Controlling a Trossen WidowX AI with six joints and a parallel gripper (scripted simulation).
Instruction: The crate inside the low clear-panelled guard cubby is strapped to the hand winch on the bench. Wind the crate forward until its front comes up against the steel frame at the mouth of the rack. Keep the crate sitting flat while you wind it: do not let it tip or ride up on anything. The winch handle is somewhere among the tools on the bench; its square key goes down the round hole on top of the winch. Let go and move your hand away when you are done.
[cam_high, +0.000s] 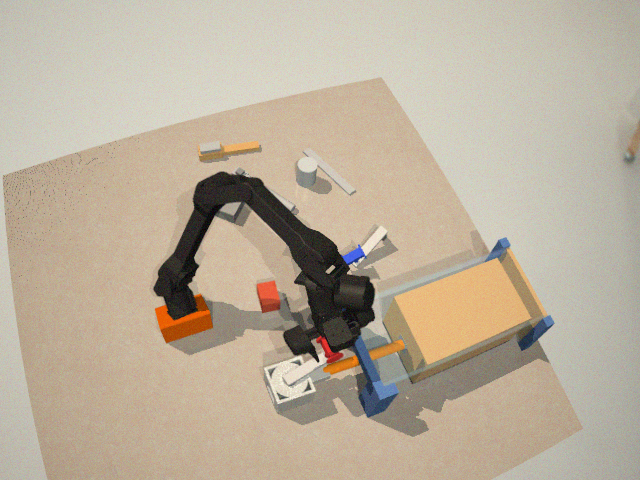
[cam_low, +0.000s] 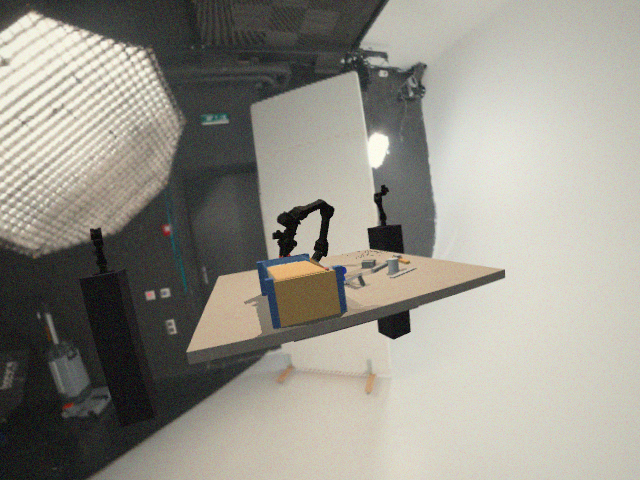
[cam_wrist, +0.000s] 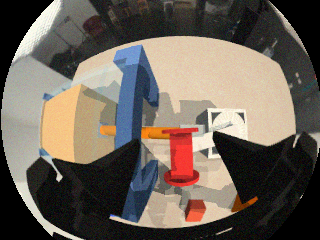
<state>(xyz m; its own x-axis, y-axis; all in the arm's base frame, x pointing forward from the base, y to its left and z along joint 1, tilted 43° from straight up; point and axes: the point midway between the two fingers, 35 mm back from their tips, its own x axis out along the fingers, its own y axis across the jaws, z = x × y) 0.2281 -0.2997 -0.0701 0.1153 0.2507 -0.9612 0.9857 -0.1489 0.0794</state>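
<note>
Right now the red knob is 2 cm to the left of my gripper tip and 2 cm below it. The rest, counted from my gripper tip: hand winch (12 cm behind, 12 cm below); blue steel frame (5 cm ahead, 1 cm to the right, 5 cm below); red-knobbed winch handle (4 cm behind, 2 cm to the left, 5 cm below).
</note>
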